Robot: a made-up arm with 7 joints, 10 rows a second.
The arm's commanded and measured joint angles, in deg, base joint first. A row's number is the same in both.
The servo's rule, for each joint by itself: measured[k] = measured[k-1] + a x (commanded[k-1-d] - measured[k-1]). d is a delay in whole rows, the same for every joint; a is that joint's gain. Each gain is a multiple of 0.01, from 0.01 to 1. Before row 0 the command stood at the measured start. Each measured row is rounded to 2 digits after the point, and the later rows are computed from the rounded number. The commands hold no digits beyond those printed.
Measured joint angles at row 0:
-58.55 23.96 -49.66 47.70 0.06 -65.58 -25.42
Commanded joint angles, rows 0 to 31:
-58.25 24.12 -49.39 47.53 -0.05 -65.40 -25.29
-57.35 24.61 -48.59 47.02 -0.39 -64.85 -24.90
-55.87 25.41 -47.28 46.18 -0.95 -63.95 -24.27
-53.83 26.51 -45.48 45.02 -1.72 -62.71 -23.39
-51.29 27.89 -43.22 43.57 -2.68 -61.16 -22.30
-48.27 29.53 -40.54 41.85 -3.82 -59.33 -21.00
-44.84 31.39 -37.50 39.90 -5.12 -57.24 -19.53
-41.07 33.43 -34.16 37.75 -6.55 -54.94 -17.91
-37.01 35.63 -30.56 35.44 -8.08 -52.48 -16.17
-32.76 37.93 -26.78 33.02 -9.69 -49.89 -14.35
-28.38 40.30 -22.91 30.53 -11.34 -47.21 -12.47
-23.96 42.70 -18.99 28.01 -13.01 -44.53 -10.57
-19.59 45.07 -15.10 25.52 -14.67 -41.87 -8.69
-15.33 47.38 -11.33 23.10 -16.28 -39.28 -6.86
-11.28 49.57 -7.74 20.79 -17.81 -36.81 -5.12
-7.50 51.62 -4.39 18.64 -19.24 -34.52 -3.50
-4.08 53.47 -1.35 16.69 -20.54 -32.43 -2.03
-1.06 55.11 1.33 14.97 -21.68 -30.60 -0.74
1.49 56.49 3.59 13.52 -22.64 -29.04 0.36
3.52 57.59 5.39 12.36 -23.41 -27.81 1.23
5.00 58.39 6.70 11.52 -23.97 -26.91 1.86
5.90 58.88 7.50 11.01 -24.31 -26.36 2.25
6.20 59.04 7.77 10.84 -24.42 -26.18 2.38
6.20 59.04 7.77 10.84 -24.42 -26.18 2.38
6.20 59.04 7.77 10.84 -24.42 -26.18 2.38
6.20 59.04 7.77 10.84 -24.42 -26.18 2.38
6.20 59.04 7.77 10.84 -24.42 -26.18 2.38
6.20 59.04 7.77 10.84 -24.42 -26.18 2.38
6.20 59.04 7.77 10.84 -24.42 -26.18 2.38
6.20 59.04 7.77 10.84 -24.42 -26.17 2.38
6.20 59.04 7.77 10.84 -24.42 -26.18 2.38
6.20 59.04 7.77 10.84 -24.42 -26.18 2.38
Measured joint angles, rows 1 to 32:
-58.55 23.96 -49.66 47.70 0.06 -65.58 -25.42
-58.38 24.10 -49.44 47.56 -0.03 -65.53 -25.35
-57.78 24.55 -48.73 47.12 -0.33 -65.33 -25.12
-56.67 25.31 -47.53 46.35 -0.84 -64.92 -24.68
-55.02 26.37 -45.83 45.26 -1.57 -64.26 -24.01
-52.86 27.71 -43.66 43.87 -2.49 -63.33 -23.12
-50.20 29.31 -41.07 42.21 -3.59 -62.13 -22.02
-47.09 31.14 -38.11 40.32 -4.86 -60.66 -20.73
-43.60 33.16 -34.83 38.21 -6.26 -58.94 -19.26
-39.78 35.33 -31.29 35.94 -7.77 -57.00 -17.65
-35.71 37.62 -27.55 33.55 -9.36 -54.87 -15.93
-31.46 39.98 -23.70 31.07 -11.00 -52.57 -14.13
-27.11 42.37 -19.79 28.56 -12.67 -50.16 -12.28
-22.75 44.75 -15.90 26.07 -14.33 -47.67 -10.41
-18.45 47.06 -12.11 23.63 -15.95 -45.15 -8.56
-14.29 49.27 -8.48 21.30 -17.49 -42.65 -6.77
-10.35 51.34 -5.09 19.12 -18.94 -40.21 -5.07
-6.71 53.21 -1.99 17.13 -20.27 -37.88 -3.49
-3.43 54.88 0.77 15.36 -21.44 -35.70 -2.06
-0.58 56.30 3.11 13.85 -22.44 -33.70 -0.80
1.80 57.44 5.00 12.63 -23.25 -31.93 0.26
3.66 58.28 6.41 11.72 -23.85 -30.42 1.09
4.96 58.81 7.31 11.14 -24.23 -29.20 1.69
5.68 59.01 7.69 10.89 -24.39 -28.29 2.05
5.98 59.04 7.76 10.85 -24.41 -27.66 2.22
6.11 59.04 7.77 10.84 -24.42 -27.22 2.30
6.16 59.04 7.77 10.84 -24.42 -26.91 2.34
6.18 59.04 7.77 10.84 -24.42 -26.69 2.36
6.19 59.04 7.77 10.84 -24.42 -26.54 2.37
6.20 59.04 7.77 10.84 -24.42 -26.43 2.38
6.20 59.04 7.77 10.84 -24.42 -26.35 2.38
6.20 59.04 7.77 10.84 -24.42 -26.30 2.38
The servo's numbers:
d 1
a 0.58 0.88 0.83 0.82 0.83 0.30 0.52

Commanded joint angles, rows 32 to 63:
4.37 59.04 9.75 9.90 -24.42 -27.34 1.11
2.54 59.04 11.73 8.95 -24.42 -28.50 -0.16
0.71 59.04 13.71 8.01 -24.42 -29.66 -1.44
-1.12 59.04 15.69 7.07 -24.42 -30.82 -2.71
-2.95 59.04 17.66 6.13 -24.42 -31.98 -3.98
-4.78 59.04 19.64 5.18 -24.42 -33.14 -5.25
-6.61 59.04 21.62 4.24 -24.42 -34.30 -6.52
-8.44 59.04 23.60 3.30 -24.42 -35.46 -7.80
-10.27 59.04 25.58 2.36 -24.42 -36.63 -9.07
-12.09 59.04 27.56 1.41 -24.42 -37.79 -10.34
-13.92 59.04 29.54 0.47 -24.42 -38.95 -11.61
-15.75 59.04 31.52 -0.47 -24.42 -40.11 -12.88
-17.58 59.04 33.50 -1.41 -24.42 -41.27 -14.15
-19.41 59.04 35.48 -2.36 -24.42 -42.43 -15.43
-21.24 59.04 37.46 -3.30 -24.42 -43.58 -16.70
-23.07 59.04 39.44 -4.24 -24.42 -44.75 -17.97
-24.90 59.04 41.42 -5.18 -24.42 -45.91 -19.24
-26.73 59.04 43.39 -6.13 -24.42 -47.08 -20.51
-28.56 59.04 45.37 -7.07 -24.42 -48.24 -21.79
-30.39 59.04 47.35 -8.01 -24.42 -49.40 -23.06
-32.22 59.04 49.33 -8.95 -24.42 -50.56 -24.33
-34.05 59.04 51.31 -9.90 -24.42 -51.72 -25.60
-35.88 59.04 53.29 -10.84 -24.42 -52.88 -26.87
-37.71 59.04 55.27 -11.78 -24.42 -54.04 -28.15
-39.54 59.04 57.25 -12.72 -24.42 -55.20 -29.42
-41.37 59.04 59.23 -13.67 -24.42 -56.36 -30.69
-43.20 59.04 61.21 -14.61 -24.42 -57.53 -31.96
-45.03 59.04 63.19 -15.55 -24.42 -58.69 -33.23
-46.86 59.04 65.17 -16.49 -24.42 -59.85 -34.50
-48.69 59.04 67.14 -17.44 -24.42 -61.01 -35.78
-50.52 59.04 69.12 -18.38 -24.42 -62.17 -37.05
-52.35 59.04 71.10 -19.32 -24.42 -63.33 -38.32
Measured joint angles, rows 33 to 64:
6.20 59.04 7.77 10.84 -24.42 -26.26 2.38
5.14 59.04 9.41 10.07 -24.42 -26.58 1.72
3.63 59.04 11.34 9.15 -24.42 -27.16 0.74
1.94 59.04 13.31 8.22 -24.42 -27.91 -0.39
0.17 59.04 15.29 7.28 -24.42 -28.78 -1.60
-1.64 59.04 17.26 6.34 -24.42 -29.74 -2.84
-3.46 59.04 19.24 5.39 -24.42 -30.76 -4.09
-5.29 59.04 21.22 4.45 -24.42 -31.82 -5.35
-7.12 59.04 23.20 3.51 -24.42 -32.91 -6.62
-8.95 59.04 25.18 2.57 -24.42 -34.03 -7.89
-10.77 59.04 27.16 1.62 -24.42 -35.16 -9.16
-12.60 59.04 29.14 0.68 -24.42 -36.30 -10.43
-14.43 59.04 31.12 -0.26 -24.42 -37.44 -11.70
-16.26 59.04 33.10 -1.20 -24.42 -38.59 -12.97
-18.09 59.04 35.08 -2.15 -24.42 -39.74 -14.25
-19.92 59.04 37.06 -3.09 -24.42 -40.89 -15.52
-21.75 59.04 39.04 -4.03 -24.42 -42.05 -16.79
-23.58 59.04 41.02 -4.97 -24.42 -43.21 -18.06
-25.41 59.04 42.99 -5.92 -24.42 -44.37 -19.33
-27.24 59.04 44.97 -6.86 -24.42 -45.53 -20.61
-29.07 59.04 46.95 -7.80 -24.42 -46.69 -21.88
-30.90 59.04 48.93 -8.74 -24.42 -47.85 -23.15
-32.73 59.04 50.91 -9.69 -24.42 -49.01 -24.42
-34.56 59.04 52.89 -10.63 -24.42 -50.17 -25.69
-36.39 59.04 54.87 -11.57 -24.42 -51.33 -26.97
-38.22 59.04 56.85 -12.51 -24.42 -52.49 -28.24
-40.05 59.04 58.83 -13.46 -24.42 -53.65 -29.51
-41.88 59.04 60.81 -14.40 -24.42 -54.81 -30.78
-43.71 59.04 62.79 -15.34 -24.42 -55.97 -32.05
-45.54 59.04 64.77 -16.28 -24.42 -57.13 -33.32
-47.37 59.04 66.74 -17.23 -24.42 -58.29 -34.60
-49.20 59.04 68.72 -18.17 -24.42 -59.45 -35.87

